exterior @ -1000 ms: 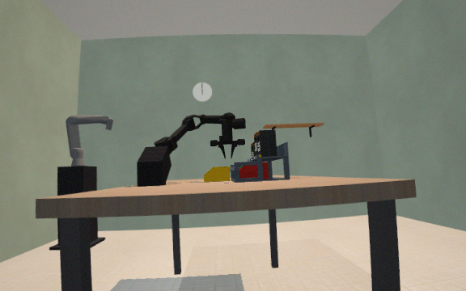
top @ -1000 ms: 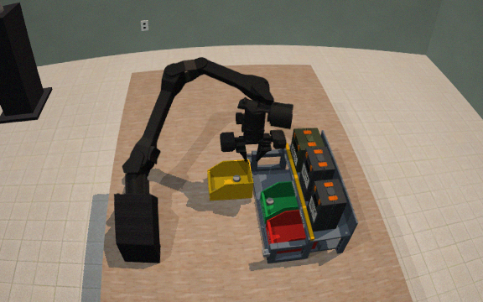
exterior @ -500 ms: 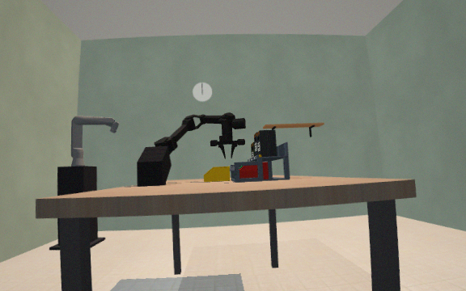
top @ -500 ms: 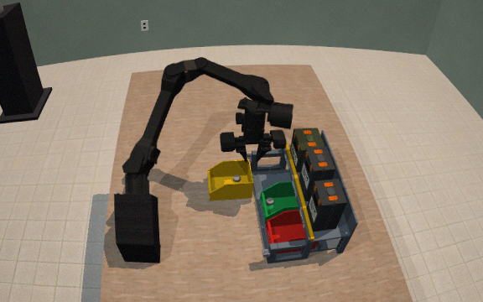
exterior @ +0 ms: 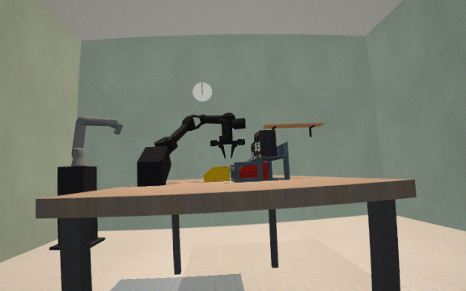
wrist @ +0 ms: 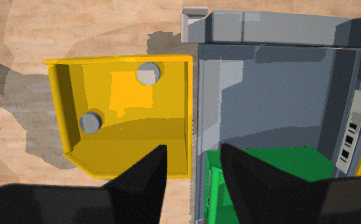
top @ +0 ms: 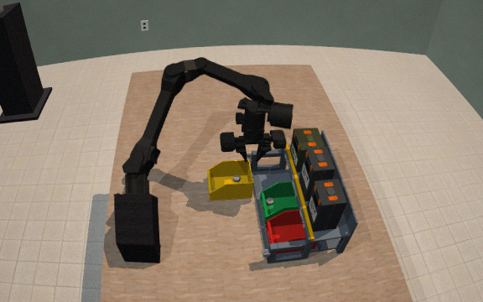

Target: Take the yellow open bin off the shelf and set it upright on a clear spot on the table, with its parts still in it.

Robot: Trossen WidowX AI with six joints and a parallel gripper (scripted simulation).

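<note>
The yellow bin is 12 cm below my hand and 6 cm behind it. Also, from my hand: red bin: 22 cm to the right, 11 cm below, 10 cm ahead; then yellow rail: 13 cm ahead, 11 cm to the right, 5 cm below; then green bin: 11 cm to the right, 11 cm below, 9 cm ahead.
</note>
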